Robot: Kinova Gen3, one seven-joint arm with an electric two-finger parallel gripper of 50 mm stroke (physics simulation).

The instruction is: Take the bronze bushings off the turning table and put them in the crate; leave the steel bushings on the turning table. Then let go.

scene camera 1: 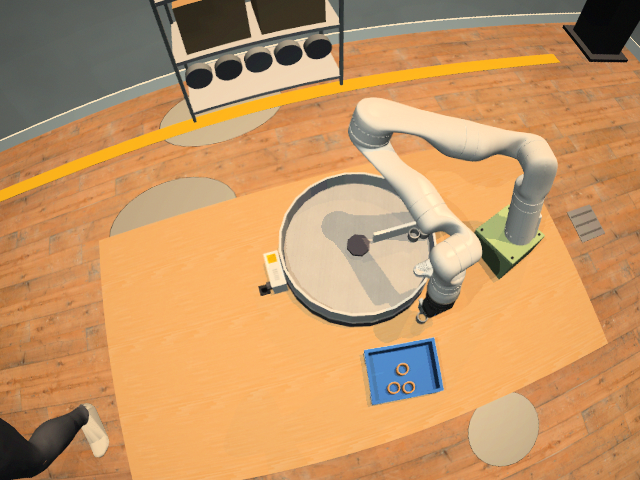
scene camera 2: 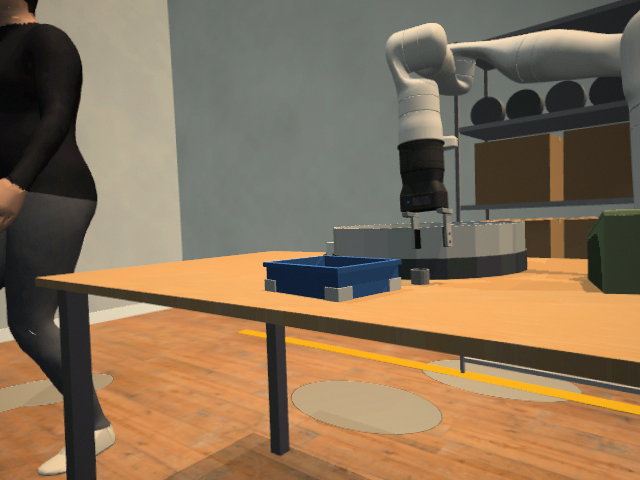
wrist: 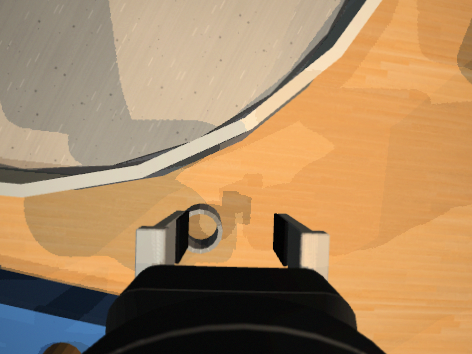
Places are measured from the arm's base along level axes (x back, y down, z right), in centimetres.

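Where they show: gripper, between the fingertips: (scene camera 2: 432,247) (wrist: 231,230); arm's base, origin of its link: (scene camera 1: 518,232).
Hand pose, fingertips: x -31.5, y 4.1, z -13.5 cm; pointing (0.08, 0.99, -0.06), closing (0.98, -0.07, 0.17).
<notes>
Things, the pixels of their centre, and the offset from my fingertips. "*": a spot on its surface instead.
- blue crate, middle of its body: (scene camera 2: 330,275) (scene camera 1: 403,372) dz -15.3, dx -10.4, dy +3.8 cm
- grey steel bushing, middle of its body: (wrist: 200,227) (scene camera 2: 420,276) (scene camera 1: 422,317) dz -1.4, dx -1.7, dy +5.1 cm
- guide bar, a spot on its surface: (scene camera 1: 390,233) * dz +21.6, dx -6.0, dy -2.0 cm
- dark hub, middle of its body: (scene camera 1: 358,245) dz +21.1, dx -15.0, dy +0.6 cm
- white box with a yellow top, a spot on its surface: (scene camera 1: 275,274) * dz +17.0, dx -38.2, dy +0.6 cm
Three bronze bushings (scene camera 1: 397,368) (scene camera 1: 388,387) (scene camera 1: 414,386) lie in the blue crate (scene camera 1: 379,364) (scene camera 2: 305,279) (wrist: 30,325). A grey steel bushing (scene camera 1: 422,322) (scene camera 2: 419,277) (wrist: 218,231) stands on the wooden table, between the crate and the turning table (scene camera 1: 310,248) (scene camera 2: 382,241) (wrist: 175,50). Another steel bushing (scene camera 1: 414,239) is on the turning table beside the guide bar; one more there is partly hidden by the arm. My gripper (scene camera 1: 430,313) (scene camera 2: 432,246) (wrist: 231,230) is open and empty, pointing down above the table bushing. In the wrist view that bushing appears close to the left finger.
The guide bar (scene camera 1: 390,233) runs from the dark hub (scene camera 1: 357,245) toward the turning table's raised rim. A white box with a yellow top (scene camera 1: 275,274) stands at the rim's left. The green arm base (scene camera 1: 493,253) (scene camera 2: 615,253) is at the right. A person (scene camera 2: 41,129) stands beside the table.
</notes>
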